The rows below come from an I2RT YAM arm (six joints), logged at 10 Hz.
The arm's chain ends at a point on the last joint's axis. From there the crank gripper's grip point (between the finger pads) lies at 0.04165 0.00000 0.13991 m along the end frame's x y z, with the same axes.
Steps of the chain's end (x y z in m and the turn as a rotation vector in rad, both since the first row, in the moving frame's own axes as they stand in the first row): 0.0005, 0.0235, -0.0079, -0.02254, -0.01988, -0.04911; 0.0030, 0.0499, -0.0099, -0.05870, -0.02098, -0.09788; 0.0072, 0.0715, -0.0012, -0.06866, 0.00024, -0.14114; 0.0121, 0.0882, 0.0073, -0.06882, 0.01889, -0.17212; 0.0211, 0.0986, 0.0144, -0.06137, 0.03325, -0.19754; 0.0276, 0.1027, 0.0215, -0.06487, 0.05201, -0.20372; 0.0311, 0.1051, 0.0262, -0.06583, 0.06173, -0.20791
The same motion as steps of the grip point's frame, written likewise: -0.0023, 0.0247, -0.0071, -0.02254, -0.01988, -0.04911; 0.0003, 0.0542, -0.0092, -0.05870, -0.02098, -0.09788; 0.0075, 0.0752, -0.0013, -0.06866, 0.00024, -0.14114; 0.0149, 0.0904, 0.0064, -0.06882, 0.01889, -0.17212; 0.0257, 0.0985, 0.0129, -0.06137, 0.03325, -0.19754; 0.0348, 0.1025, 0.0191, -0.06487, 0.05201, -0.20372; 0.0396, 0.1047, 0.0234, -0.06583, 0.06173, -0.20791
